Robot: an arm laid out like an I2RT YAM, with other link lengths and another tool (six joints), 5 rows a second.
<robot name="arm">
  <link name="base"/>
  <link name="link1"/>
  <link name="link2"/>
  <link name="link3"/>
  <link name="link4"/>
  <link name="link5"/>
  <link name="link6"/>
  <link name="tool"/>
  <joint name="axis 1" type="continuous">
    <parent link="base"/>
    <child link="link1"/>
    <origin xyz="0 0 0.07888" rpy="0 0 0"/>
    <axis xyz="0 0 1"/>
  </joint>
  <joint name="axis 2" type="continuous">
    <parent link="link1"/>
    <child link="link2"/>
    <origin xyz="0.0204 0.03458 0.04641" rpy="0 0 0"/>
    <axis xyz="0 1 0"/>
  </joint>
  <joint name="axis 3" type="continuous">
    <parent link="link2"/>
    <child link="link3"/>
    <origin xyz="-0.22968 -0.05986 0" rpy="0 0 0"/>
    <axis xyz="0 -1 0"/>
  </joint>
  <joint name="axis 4" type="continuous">
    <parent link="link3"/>
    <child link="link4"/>
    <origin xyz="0.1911 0.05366 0.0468" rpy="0 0 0"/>
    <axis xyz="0 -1 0"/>
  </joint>
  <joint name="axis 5" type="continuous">
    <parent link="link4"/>
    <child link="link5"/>
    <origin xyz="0.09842 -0.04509 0.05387" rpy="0 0 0"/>
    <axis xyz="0 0 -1"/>
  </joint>
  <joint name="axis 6" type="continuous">
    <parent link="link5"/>
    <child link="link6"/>
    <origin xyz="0.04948 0 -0.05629" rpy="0 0 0"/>
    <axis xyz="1 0 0"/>
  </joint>
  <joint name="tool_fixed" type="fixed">
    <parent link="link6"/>
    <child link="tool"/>
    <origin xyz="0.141 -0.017 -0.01" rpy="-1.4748 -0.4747 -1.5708"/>
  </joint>
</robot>
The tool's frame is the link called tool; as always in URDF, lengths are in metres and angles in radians. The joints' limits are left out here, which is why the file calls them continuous.
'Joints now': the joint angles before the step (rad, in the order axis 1, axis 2, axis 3, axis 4, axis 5, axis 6). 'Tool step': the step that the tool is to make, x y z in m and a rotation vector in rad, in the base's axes. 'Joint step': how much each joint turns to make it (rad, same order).
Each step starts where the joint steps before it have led.
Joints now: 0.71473, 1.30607, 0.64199, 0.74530, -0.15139, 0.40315
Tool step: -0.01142, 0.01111, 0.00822, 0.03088, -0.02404, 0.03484
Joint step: 0.03907, 0.00394, -0.01485, 0.05827, 0.00489, 0.00642
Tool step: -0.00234, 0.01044, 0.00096, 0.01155, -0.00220, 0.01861
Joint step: 0.02359, 0.03373, 0.01183, 0.03238, 0.00579, 0.00619
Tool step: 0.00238, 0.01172, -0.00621, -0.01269, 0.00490, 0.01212
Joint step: 0.01716, 0.05419, 0.02598, 0.01491, 0.00431, -0.00614
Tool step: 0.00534, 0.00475, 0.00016, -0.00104, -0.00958, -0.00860
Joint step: 0.00426, 0.03740, 0.02198, 0.02019, 0.01186, -0.00914
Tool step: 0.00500, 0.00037, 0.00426, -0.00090, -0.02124, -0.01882
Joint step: 0.00049, 0.01655, 0.01686, 0.01173, 0.01712, -0.01832
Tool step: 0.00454, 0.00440, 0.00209, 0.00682, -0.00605, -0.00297
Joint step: 0.00143, 0.03150, 0.02400, 0.01659, 0.00441, -0.00020
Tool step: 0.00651, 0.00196, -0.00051, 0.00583, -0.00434, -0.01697
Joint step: -0.00020, 0.03418, 0.01578, 0.02546, 0.01672, -0.00153
